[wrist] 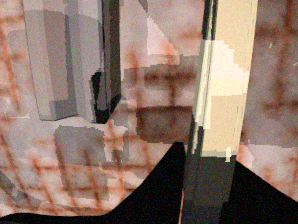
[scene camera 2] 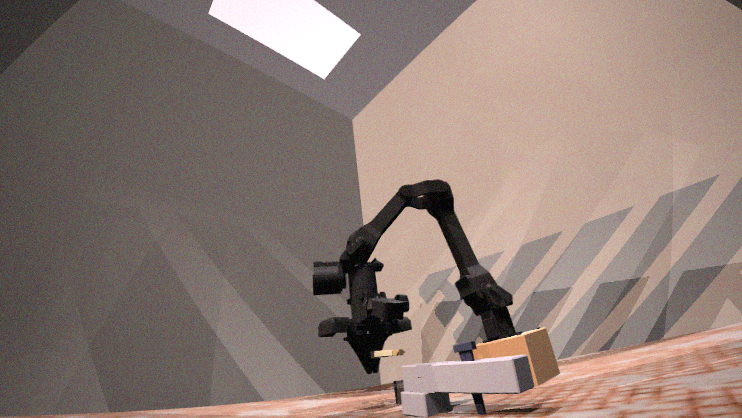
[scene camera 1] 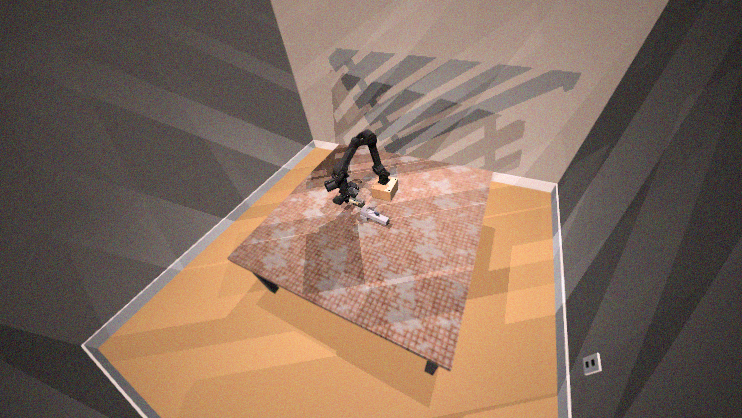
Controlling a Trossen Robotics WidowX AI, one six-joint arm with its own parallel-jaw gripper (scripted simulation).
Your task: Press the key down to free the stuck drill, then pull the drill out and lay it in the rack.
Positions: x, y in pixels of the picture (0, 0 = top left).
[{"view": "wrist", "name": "gripper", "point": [192, 151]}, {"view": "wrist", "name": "drill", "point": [223, 71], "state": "held by the gripper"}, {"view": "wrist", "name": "dark block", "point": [75, 59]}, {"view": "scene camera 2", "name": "gripper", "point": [372, 373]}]
